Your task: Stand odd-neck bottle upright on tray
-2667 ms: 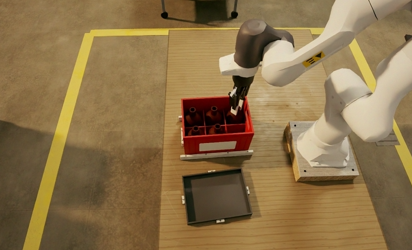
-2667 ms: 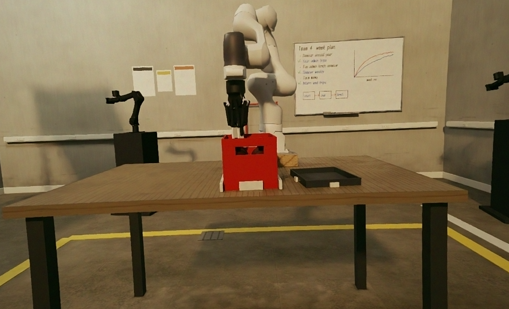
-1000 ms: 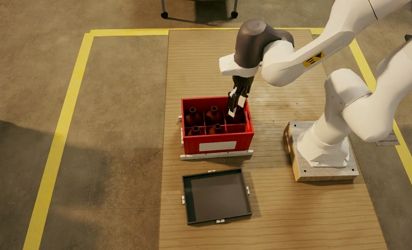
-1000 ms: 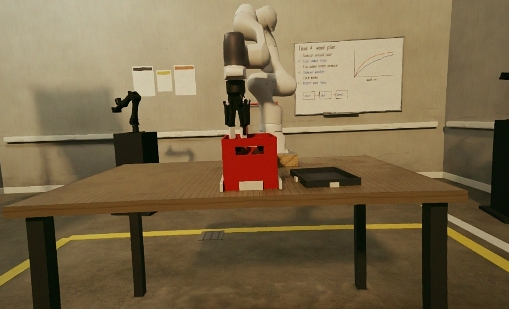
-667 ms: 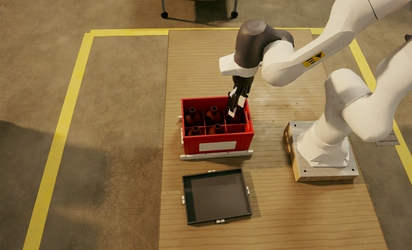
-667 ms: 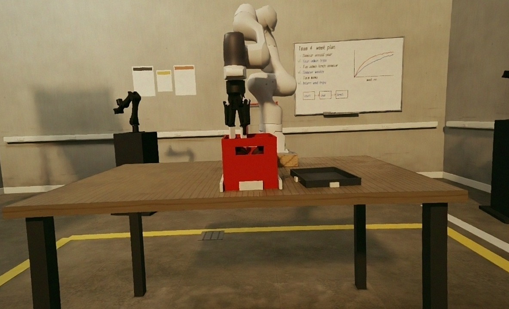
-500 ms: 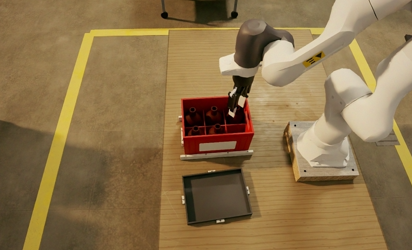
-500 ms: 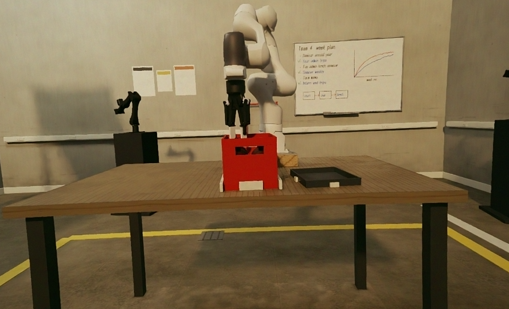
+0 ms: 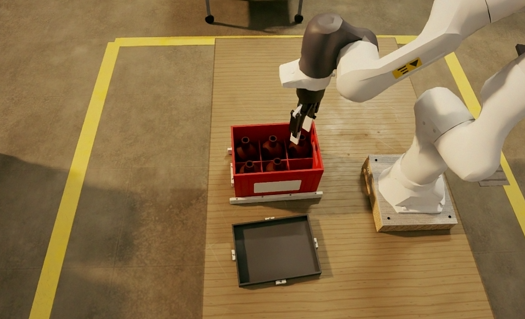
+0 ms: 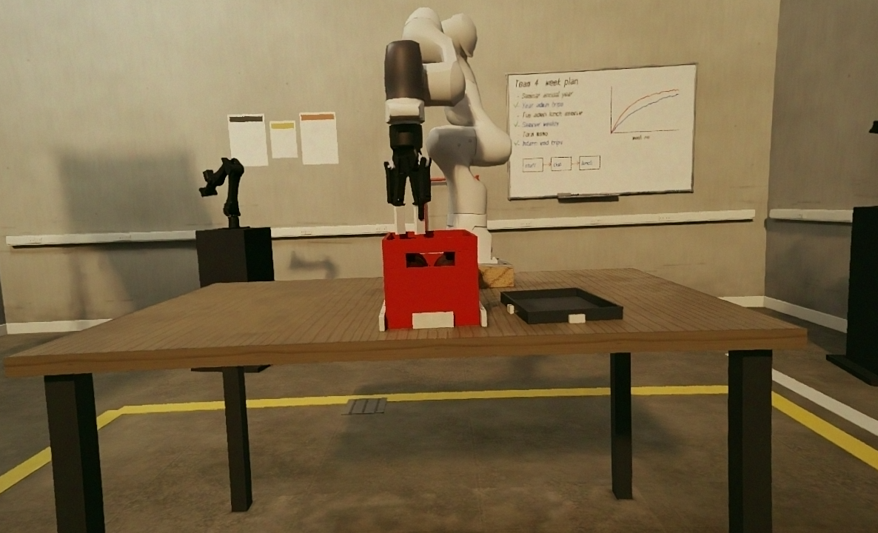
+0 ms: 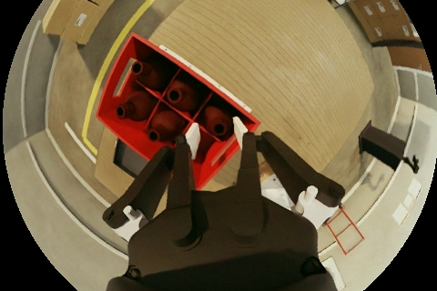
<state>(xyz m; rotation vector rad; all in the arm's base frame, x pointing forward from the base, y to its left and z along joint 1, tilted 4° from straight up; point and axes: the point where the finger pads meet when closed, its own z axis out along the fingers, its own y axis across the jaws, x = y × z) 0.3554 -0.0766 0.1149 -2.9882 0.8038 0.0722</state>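
My hand is 6 cm short of the glass bottle, 10 cm to the right of it and 11 cm above it. From my hand the other things lie so: crate (7 cm ahead, 6 cm to the left, 12 cm below); dark tray (2 cm ahead, 33 cm to the left, 19 cm below).
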